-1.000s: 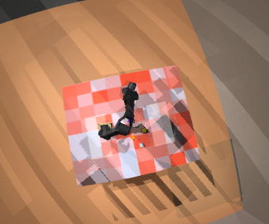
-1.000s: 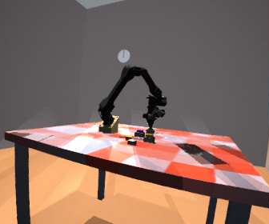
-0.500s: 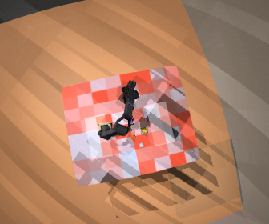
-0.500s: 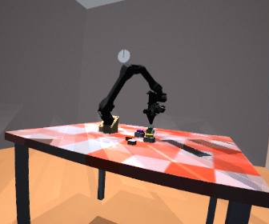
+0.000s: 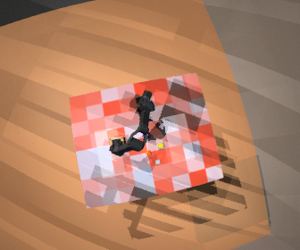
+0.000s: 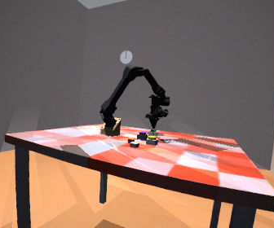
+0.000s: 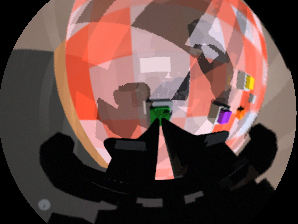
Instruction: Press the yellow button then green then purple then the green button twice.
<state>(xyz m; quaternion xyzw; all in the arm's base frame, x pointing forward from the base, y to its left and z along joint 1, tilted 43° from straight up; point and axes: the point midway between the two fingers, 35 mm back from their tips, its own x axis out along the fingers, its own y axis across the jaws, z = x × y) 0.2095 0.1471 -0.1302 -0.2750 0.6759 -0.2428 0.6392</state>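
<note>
The green button lies 2 cm below my gripper tip. Round my gripper tip: yellow button: 10 cm ahead, 26 cm to the right, 2 cm below; then orange block: 30 cm to the right, 4 cm below; then purple button: 17 cm to the right, 2 cm below.
</note>
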